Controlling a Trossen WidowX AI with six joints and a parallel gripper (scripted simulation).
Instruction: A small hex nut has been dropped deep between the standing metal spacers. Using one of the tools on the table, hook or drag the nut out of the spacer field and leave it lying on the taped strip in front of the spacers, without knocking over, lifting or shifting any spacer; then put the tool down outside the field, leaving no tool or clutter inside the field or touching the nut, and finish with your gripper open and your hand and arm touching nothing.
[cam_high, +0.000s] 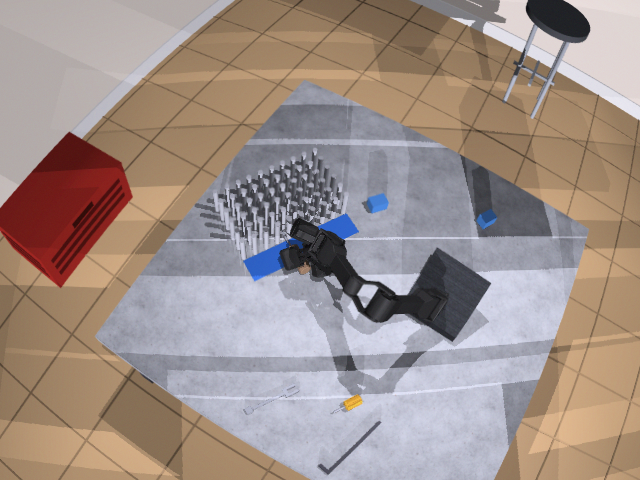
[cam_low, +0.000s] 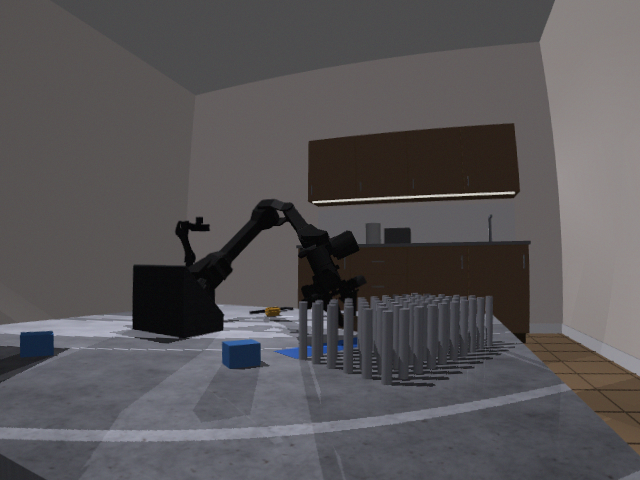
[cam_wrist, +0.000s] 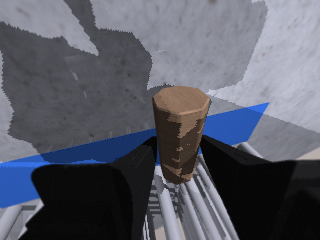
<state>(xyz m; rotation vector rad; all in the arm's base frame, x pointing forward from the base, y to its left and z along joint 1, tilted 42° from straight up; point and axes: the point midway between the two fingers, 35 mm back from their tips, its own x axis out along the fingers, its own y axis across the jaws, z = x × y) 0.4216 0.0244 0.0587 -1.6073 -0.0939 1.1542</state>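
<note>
The blue taped strip is 6 cm to the right of my gripper tip, 4 cm below it and 2 cm ahead of it. The rest, counted from my gripper tip: wooden-handled tool: 9 cm ahead, 6 cm to the right; grey tool: 43 cm to the left, 14 cm behind, 3 cm below; yellow-handled screwdriver: 35 cm behind, 33 cm to the left, 2 cm below.
</note>
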